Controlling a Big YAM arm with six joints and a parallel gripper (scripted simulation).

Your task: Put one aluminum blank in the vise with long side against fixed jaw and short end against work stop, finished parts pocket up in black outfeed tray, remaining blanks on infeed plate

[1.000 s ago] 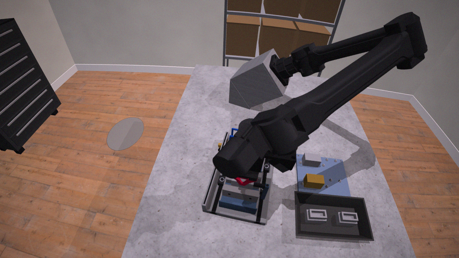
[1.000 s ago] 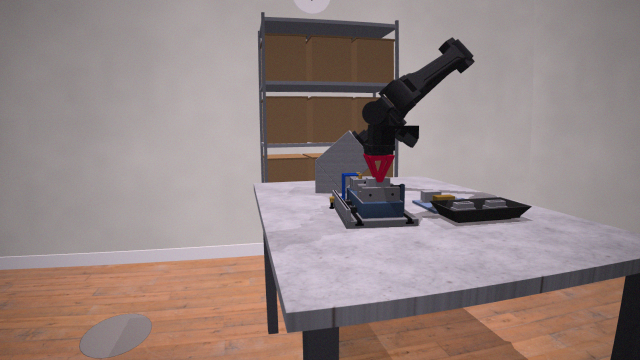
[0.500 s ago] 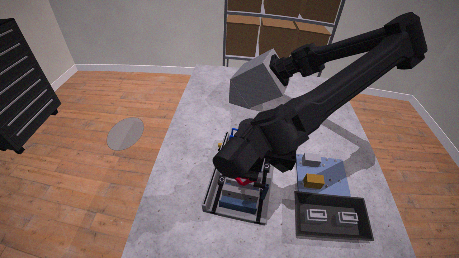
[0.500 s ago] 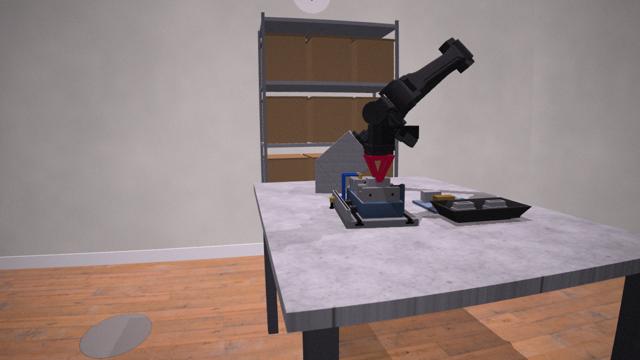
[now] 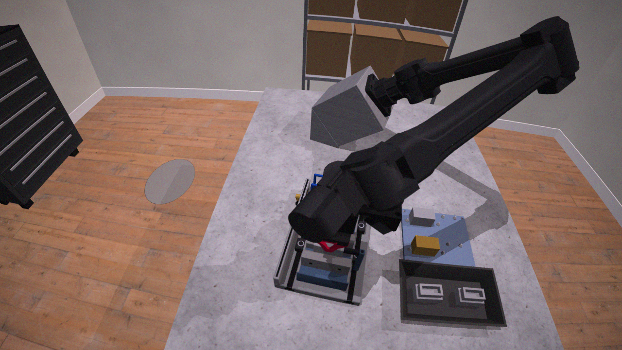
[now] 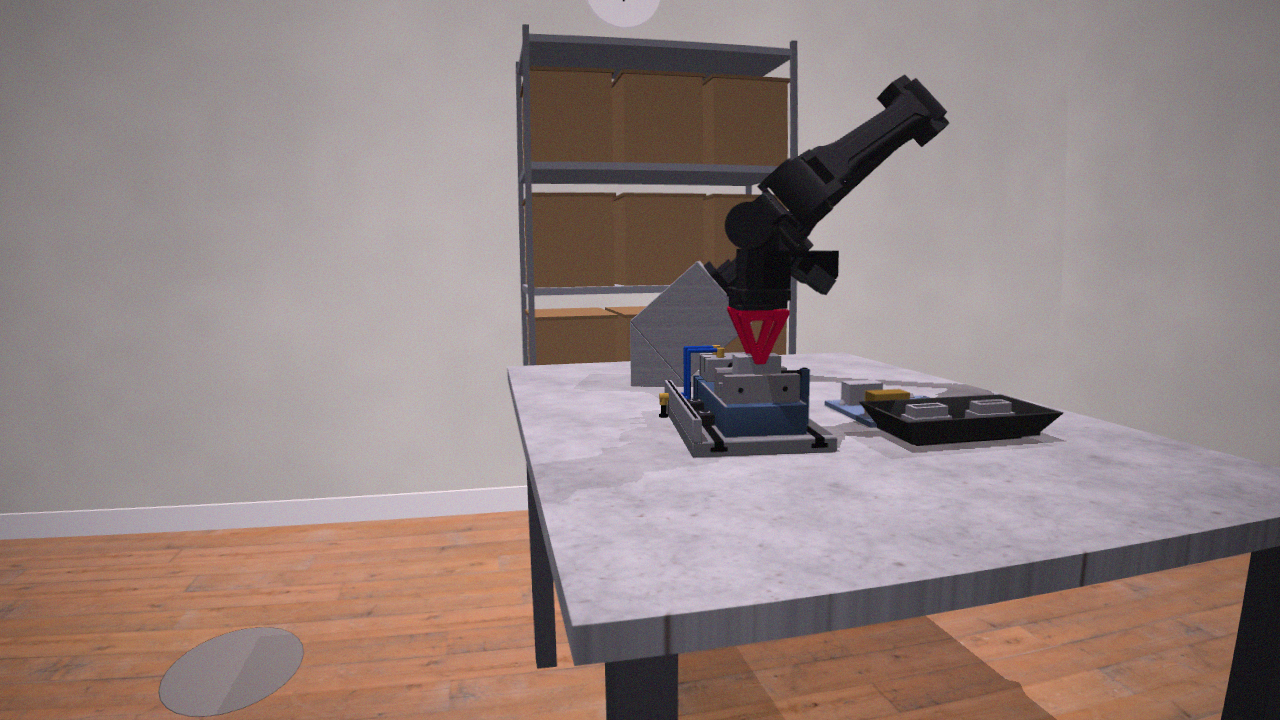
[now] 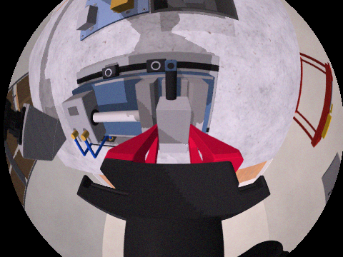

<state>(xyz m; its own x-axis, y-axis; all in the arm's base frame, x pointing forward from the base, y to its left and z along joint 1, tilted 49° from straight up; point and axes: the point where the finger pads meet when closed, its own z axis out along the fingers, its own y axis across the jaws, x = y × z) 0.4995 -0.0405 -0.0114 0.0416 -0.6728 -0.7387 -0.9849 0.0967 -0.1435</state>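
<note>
Now: the work stop rod 10 mm behind my hand, 50 mm to the left of it and 30 mm below it. From my hand the other things lie so: yellow brass blank: 100 mm behind, 230 mm to the left, 90 mm below; blue infeed plate: 150 mm behind, 270 mm to the left, 110 mm below.
</note>
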